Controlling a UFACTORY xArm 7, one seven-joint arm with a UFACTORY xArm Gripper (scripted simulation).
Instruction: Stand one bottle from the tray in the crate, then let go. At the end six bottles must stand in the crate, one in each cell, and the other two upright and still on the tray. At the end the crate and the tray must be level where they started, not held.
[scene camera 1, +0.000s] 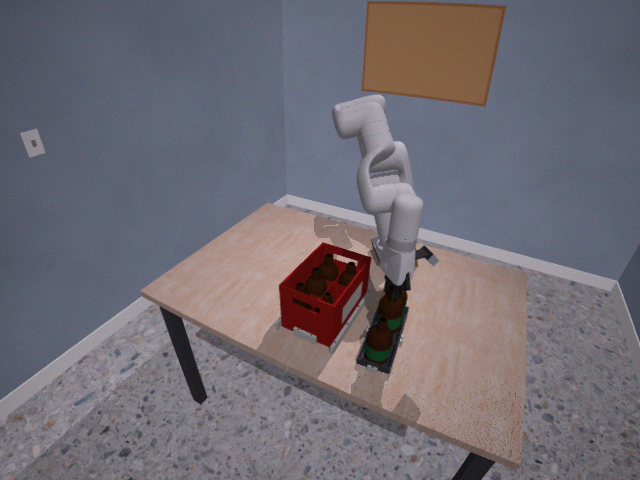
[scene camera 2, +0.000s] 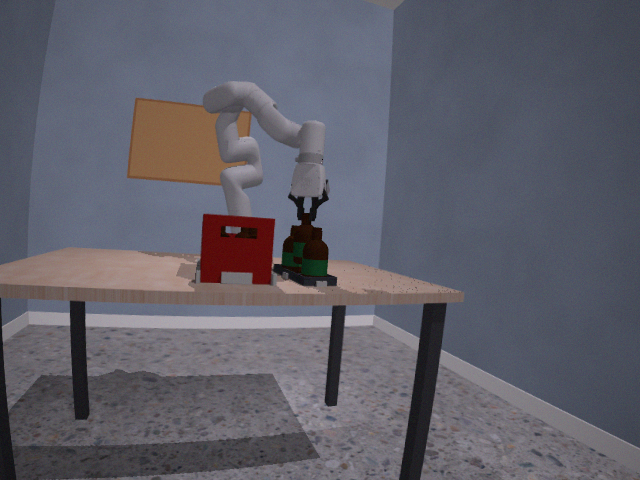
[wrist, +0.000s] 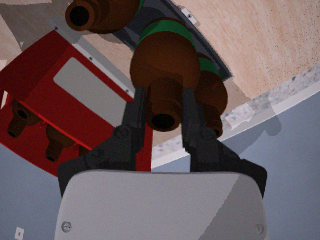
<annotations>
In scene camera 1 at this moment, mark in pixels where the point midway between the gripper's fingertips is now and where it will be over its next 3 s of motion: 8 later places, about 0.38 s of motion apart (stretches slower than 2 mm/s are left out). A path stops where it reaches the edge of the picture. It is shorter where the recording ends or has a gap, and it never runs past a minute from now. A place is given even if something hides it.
The gripper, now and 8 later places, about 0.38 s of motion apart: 392, 294; 392, 292; 393, 289; 393, 286; 393, 285; 394, 284; 394, 283; 394, 280; 395, 276
</annotations>
